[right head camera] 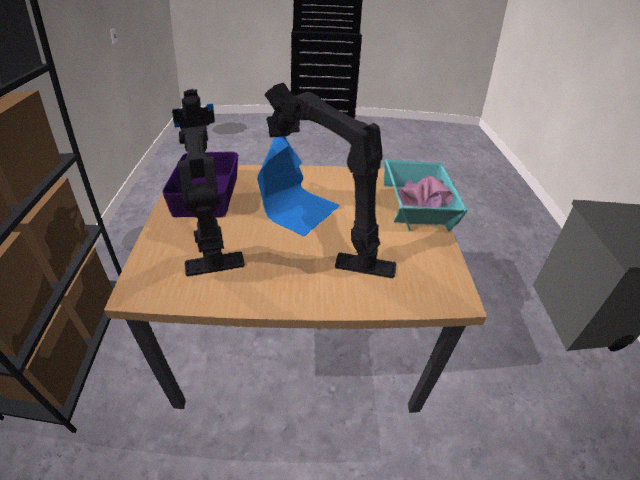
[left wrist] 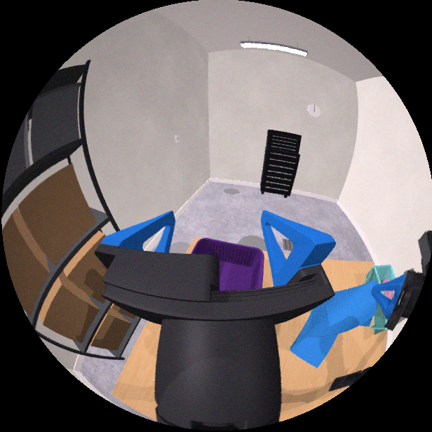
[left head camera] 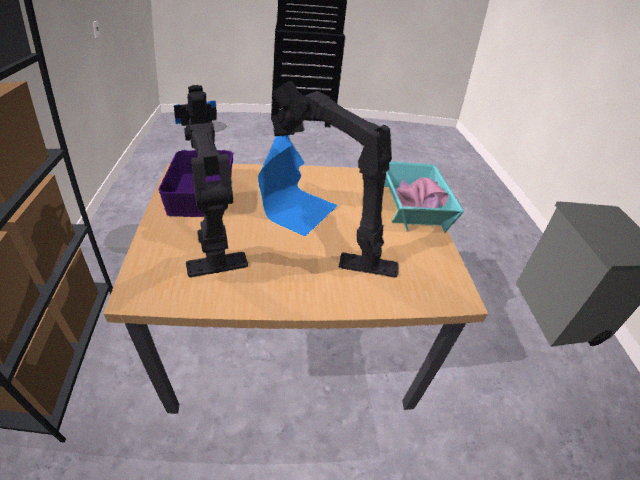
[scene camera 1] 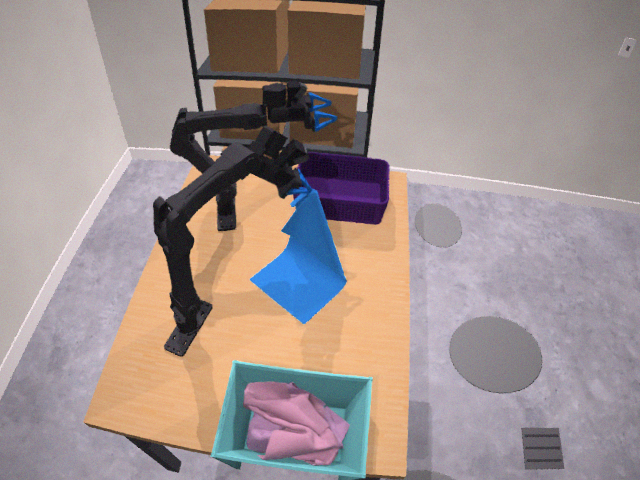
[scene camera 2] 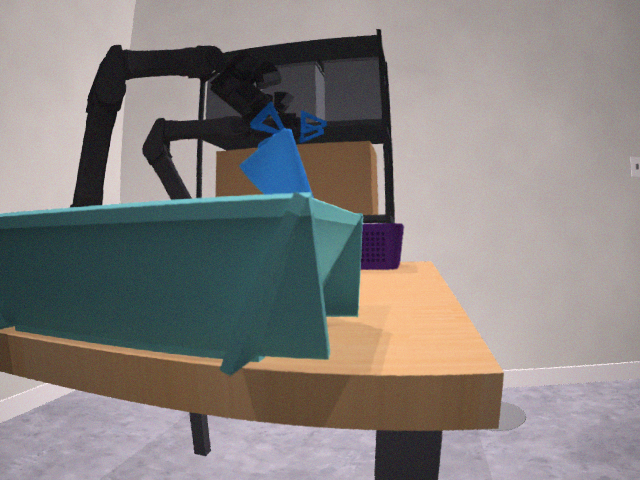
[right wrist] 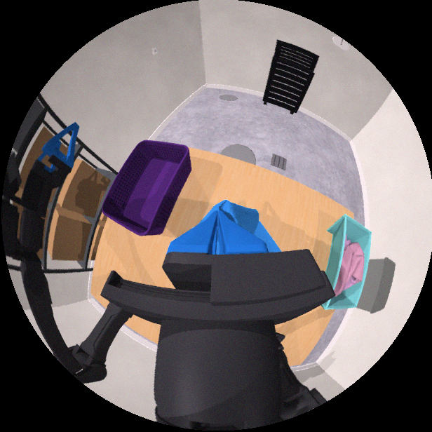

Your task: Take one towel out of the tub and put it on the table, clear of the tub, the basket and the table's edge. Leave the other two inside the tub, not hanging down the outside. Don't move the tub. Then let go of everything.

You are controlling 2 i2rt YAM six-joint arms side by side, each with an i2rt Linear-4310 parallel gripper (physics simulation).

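My right gripper [scene camera 1: 311, 190] [scene camera 2: 282, 130] [right wrist: 217, 215] is shut on one end of the blue towel [left head camera: 297, 209] [right head camera: 297, 209] [scene camera 1: 305, 281] [scene camera 2: 279, 167] [left wrist: 335, 320], high above the table [scene camera 1: 232, 330]. The towel hangs from it, and its lower part lies on the tabletop between basket and tub. My left gripper [scene camera 1: 333, 110] [left wrist: 217, 215] is open and empty, high near the purple basket [left head camera: 177, 202] [scene camera 1: 356, 209] [right wrist: 172, 205]. A crumpled pink towel [left head camera: 421, 192] [scene camera 1: 299, 410] lies over a mauve towel [scene camera 1: 258, 434] inside the teal tub [left head camera: 426, 217] [scene camera 1: 357, 413] [scene camera 2: 155, 279].
The basket stands at the table's back left in the head views, and the tub at the right edge. A shelf rack [left head camera: 76, 193] with brown boxes stands left of the table. A grey cabinet [left head camera: 573, 268] stands on the floor at the right.
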